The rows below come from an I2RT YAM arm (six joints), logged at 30 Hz.
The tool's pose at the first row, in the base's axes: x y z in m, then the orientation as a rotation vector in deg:
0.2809 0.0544 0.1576 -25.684 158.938 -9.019
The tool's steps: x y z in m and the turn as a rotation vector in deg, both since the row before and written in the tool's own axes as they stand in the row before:
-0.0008 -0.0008 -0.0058 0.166 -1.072 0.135
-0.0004 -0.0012 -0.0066 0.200 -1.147 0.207
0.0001 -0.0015 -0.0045 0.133 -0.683 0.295
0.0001 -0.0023 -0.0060 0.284 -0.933 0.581
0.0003 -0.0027 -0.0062 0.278 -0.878 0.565
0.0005 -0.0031 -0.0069 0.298 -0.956 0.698
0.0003 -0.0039 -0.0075 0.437 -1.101 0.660
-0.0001 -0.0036 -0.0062 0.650 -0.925 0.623
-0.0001 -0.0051 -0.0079 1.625 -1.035 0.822
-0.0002 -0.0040 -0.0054 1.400 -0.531 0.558
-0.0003 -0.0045 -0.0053 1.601 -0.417 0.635
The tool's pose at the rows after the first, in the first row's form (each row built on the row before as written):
0.2799 0.0542 0.1634 -25.410 157.881 -8.931
0.2783 0.0535 0.1699 -25.026 156.756 -8.852
0.2770 0.0523 0.1743 -24.559 156.113 -8.780
0.2753 0.0504 0.1802 -23.653 155.244 -8.772
0.2733 0.0480 0.1862 -22.779 154.423 -8.773
0.2708 0.0452 0.1928 -21.723 153.538 -8.744
0.2683 0.0417 0.2001 -20.681 152.475 -8.877
0.2664 0.0386 0.2063 -19.630 151.538 -9.339
0.2639 0.0342 0.2142 -18.003 150.337 -10.984
0.2622 0.0308 0.2198 -16.801 149.620 -12.510
0.2606 0.0271 0.2254 -15.428 148.962 -14.282

